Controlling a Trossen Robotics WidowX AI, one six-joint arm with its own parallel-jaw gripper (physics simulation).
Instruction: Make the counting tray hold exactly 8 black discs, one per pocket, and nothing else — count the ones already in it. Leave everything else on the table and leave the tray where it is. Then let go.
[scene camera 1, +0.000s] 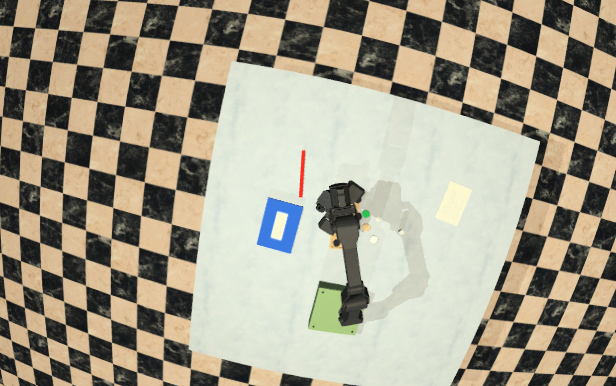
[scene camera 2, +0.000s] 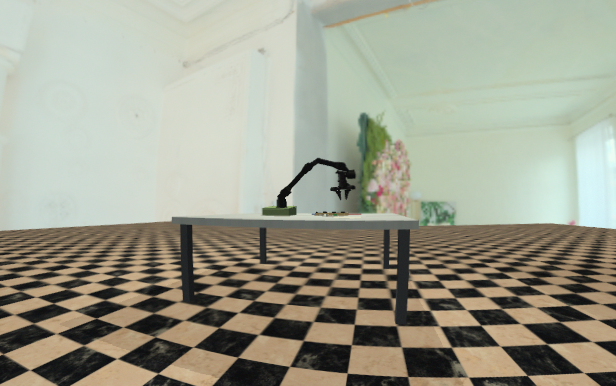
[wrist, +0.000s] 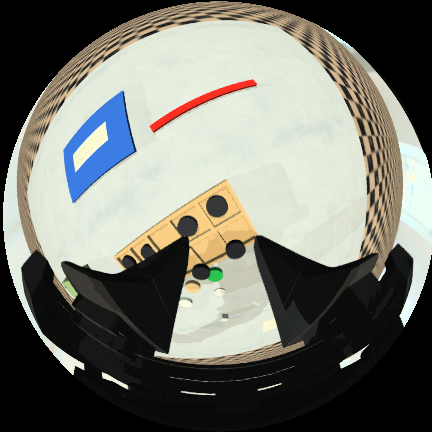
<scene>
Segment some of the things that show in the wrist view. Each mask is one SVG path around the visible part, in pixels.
The gripper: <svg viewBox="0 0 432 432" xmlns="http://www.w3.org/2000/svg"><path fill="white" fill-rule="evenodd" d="M413 258L397 242L389 251L384 262L386 270L378 280L371 272L378 258L376 252L332 267L300 255L262 235L255 235L255 259L282 347L302 340L304 346L273 357L234 364L194 364L154 356L154 351L167 354L169 352L188 264L188 236L177 238L151 256L117 273L106 273L70 261L61 261L61 268L77 293L71 305L53 283L54 272L47 259L37 249L22 264L21 278L26 301L42 334L78 361L128 385L126 389L114 381L74 366L73 375L92 391L126 411L158 423L192 430L234 431L263 427L302 415L330 401L365 375L385 354L404 327L399 314L410 289ZM365 347L358 360L340 368L339 363Z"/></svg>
A tan counting tray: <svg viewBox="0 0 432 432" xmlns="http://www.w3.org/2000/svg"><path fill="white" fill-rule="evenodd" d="M257 233L227 179L223 179L145 230L119 250L113 258L123 269L126 269L126 267L123 266L121 259L125 254L131 255L136 260L136 263L144 259L140 254L140 248L144 243L148 243L155 252L183 236L177 230L177 222L181 216L191 215L197 220L198 226L196 233L188 236L189 255L186 277L192 274L192 267L196 263L205 263L210 266L227 257L225 245L228 241L239 239L246 247L254 242L254 236ZM211 195L221 195L227 201L228 208L224 215L213 217L207 213L206 201Z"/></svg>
A red stick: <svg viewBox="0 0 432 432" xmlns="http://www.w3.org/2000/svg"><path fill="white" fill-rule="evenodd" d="M257 83L250 79L207 92L171 110L149 125L149 127L155 132L172 119L206 101L232 91L255 86Z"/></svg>
</scene>
